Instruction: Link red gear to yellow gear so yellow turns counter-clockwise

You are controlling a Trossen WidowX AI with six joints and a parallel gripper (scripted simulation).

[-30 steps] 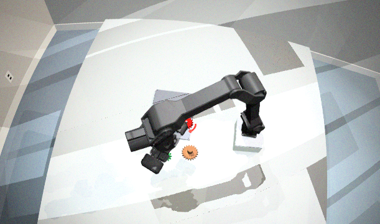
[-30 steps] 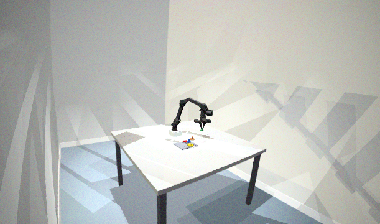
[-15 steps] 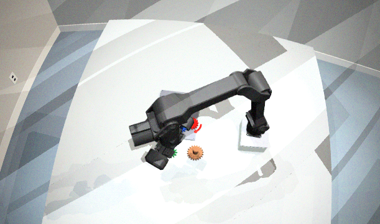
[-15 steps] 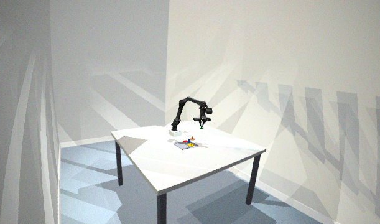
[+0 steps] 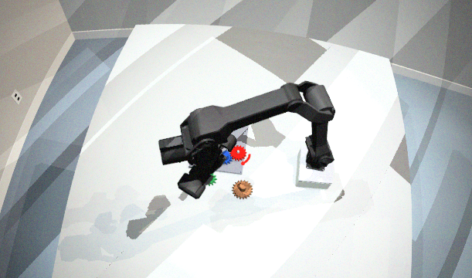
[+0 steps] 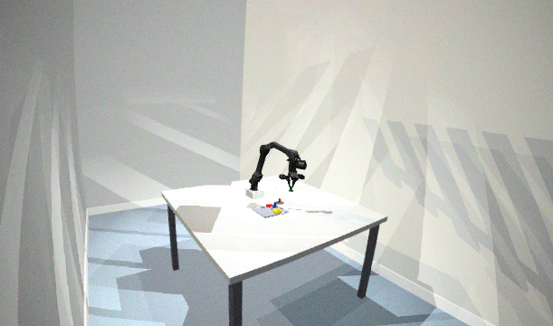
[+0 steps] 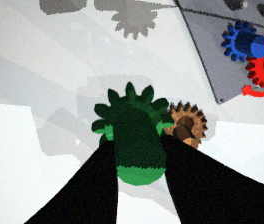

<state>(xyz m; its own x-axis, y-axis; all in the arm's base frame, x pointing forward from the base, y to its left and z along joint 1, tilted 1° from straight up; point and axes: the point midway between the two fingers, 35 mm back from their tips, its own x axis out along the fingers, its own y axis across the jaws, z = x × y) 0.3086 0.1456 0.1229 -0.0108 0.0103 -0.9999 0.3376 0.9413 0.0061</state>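
Right now my gripper tip is 2 cm past the blue gear, 12 cm to the left of it and 13 cm above it. From my gripper tip the other things lie so: green gear: 1 cm below; then brown gear: 9 cm behind, 3 cm to the right, 13 cm below; then red gear: 6 cm behind, 15 cm to the right, 13 cm below.
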